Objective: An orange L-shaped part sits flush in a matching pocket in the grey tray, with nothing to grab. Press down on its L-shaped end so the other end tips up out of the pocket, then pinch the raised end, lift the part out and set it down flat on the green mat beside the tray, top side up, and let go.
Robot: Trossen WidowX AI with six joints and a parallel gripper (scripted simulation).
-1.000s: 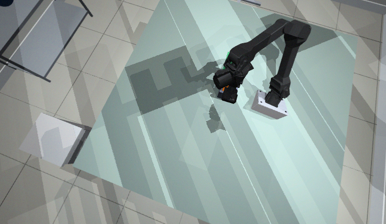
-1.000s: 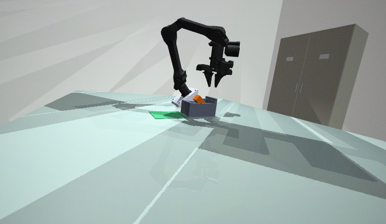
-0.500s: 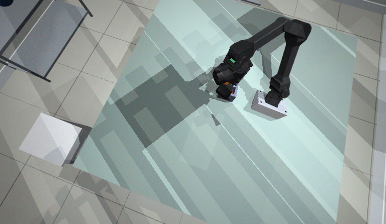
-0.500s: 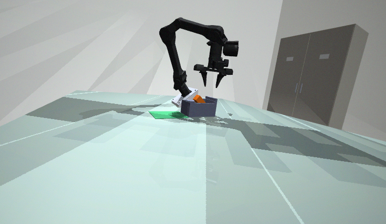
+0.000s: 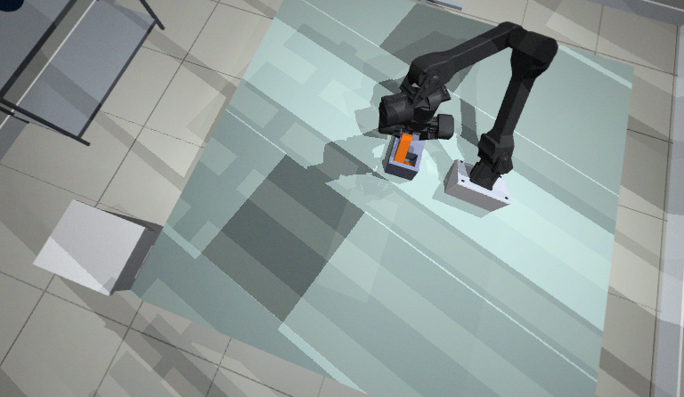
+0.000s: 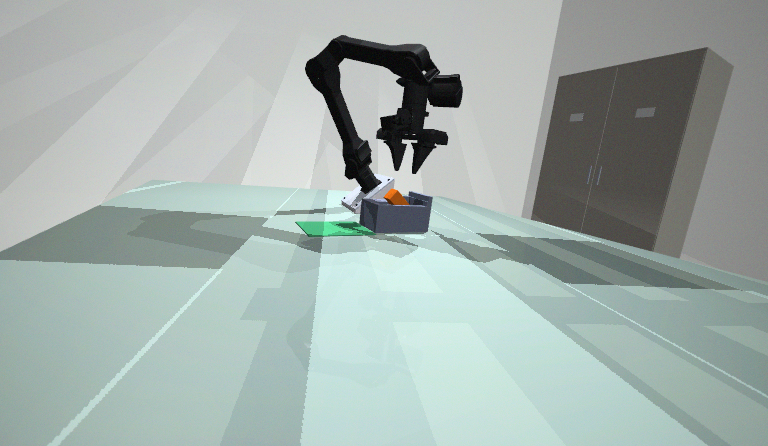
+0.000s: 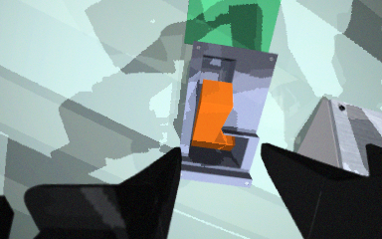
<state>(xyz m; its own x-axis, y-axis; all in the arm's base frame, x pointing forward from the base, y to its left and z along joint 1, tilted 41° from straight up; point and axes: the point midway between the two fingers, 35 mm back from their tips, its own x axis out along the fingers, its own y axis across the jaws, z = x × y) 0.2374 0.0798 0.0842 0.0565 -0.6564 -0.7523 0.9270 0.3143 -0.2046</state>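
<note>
My gripper tip is 2 cm past the orange L-shaped part, 2 cm to the right of it and 10 cm above it. The rest, counted from my gripper tip: green mat: 1 cm ahead, 16 cm to the right, 16 cm below.
</note>
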